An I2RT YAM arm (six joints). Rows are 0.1 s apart.
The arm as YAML. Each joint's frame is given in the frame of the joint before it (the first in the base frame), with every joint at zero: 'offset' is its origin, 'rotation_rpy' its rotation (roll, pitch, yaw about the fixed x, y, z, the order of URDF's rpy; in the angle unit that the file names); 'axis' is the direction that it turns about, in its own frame. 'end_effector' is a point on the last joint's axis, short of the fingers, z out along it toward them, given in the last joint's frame.
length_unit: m
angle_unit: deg
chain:
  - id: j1
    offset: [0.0, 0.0, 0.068]
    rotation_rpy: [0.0, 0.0, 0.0]
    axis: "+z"
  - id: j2
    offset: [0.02, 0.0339, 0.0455]
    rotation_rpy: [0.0, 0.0, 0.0]
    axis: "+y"
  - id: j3
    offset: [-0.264, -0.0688, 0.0]
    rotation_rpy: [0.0, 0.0, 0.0]
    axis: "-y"
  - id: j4
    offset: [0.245, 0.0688, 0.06]
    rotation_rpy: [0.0, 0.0, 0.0]
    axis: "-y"
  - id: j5
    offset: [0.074, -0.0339, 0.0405]
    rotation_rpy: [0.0, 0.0, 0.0]
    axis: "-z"
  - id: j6
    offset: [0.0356, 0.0, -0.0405]
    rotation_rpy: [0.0, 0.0, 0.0]
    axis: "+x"
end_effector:
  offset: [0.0, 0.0, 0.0]
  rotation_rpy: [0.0, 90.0, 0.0]
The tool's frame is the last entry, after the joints.
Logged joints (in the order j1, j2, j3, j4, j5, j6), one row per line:
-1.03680, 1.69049, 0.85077, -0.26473, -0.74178, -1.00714
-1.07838, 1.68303, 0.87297, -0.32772, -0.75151, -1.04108
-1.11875, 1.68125, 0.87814, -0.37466, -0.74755, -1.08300
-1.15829, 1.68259, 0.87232, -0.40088, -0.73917, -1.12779
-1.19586, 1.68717, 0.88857, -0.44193, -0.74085, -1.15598
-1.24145, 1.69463, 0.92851, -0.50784, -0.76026, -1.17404
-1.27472, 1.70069, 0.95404, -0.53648, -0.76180, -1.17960
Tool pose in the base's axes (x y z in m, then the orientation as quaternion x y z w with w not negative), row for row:
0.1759, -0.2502, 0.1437, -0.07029, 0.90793, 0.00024, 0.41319
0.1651, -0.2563, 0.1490, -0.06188, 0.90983, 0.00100, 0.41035
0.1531, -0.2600, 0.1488, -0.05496, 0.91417, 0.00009, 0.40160
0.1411, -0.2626, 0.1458, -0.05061, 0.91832, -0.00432, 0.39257
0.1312, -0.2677, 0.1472, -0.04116, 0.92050, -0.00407, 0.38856
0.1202, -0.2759, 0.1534, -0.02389, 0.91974, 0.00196, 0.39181
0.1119, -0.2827, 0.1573, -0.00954, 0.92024, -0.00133, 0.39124
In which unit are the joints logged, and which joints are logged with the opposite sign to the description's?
The joints are logged in radians. Opposite sign: none.
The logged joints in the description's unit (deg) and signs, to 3 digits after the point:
-59.404, 96.858, 48.746, -15.168, -42.501, -57.705
-61.787, 96.431, 50.017, -18.777, -43.058, -59.649
-64.100, 96.329, 50.314, -21.466, -42.831, -62.051
-66.365, 96.405, 49.980, -22.969, -42.351, -64.618
-68.518, 96.668, 50.911, -25.321, -42.448, -66.233
-71.130, 97.095, 53.200, -29.097, -43.560, -67.268
-73.036, 97.442, 54.662, -30.738, -43.648, -67.586

